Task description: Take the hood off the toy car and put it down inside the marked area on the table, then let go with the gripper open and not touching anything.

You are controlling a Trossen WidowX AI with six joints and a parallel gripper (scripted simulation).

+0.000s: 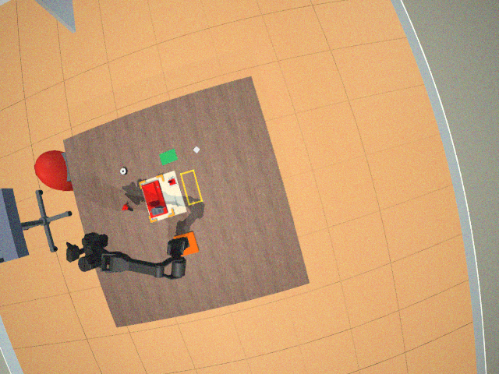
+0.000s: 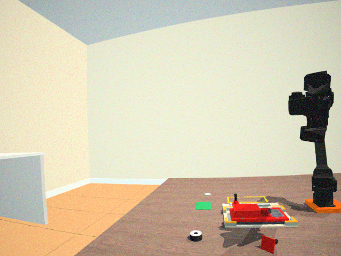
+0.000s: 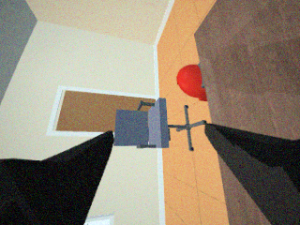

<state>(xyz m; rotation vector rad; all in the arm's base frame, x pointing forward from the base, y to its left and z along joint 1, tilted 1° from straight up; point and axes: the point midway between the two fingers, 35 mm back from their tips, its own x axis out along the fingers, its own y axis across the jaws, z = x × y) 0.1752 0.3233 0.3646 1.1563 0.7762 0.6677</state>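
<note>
The hood lies 33 cm below my gripper tip, 25 cm to the right of it and 13 cm ahead of it. Round my gripper tip: green patch: 40 cm to the right, 37 cm below, 31 cm ahead; then white wheel: 36 cm below, 31 cm ahead, 10 cm to the right; then small grey piece: 58 cm to the right, 37 cm below, 30 cm ahead.
</note>
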